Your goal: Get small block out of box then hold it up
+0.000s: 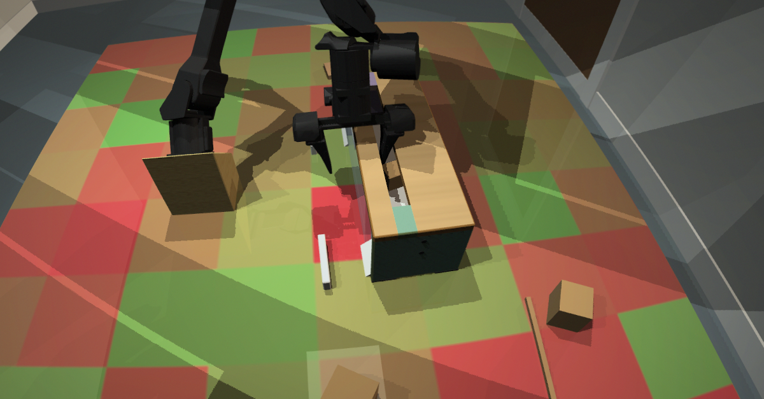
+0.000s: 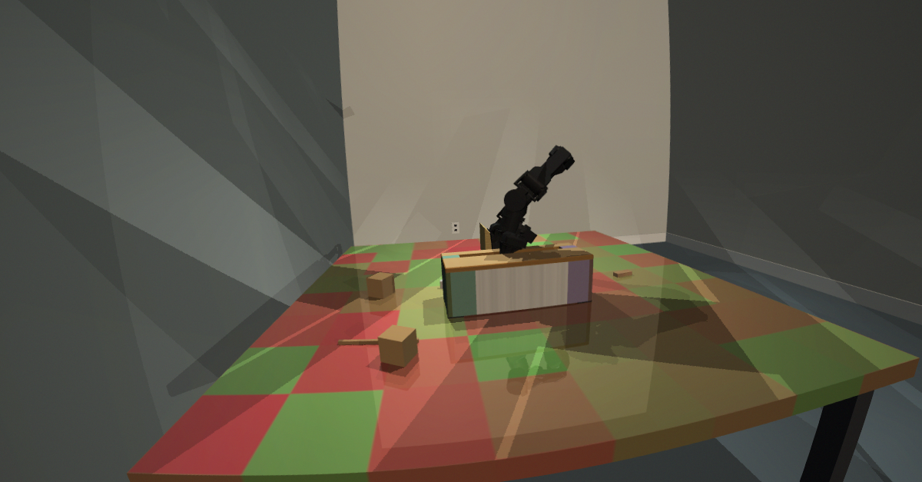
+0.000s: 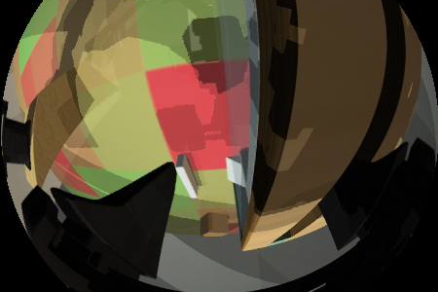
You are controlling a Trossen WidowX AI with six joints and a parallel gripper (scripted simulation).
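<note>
Right now the tan block is 6 cm ahead of my gripper tip and 1 cm to the right of it. Also, from my gripper tip: thin stick 30 cm to the right, 26 cm ahead, 8 cm below.
</note>
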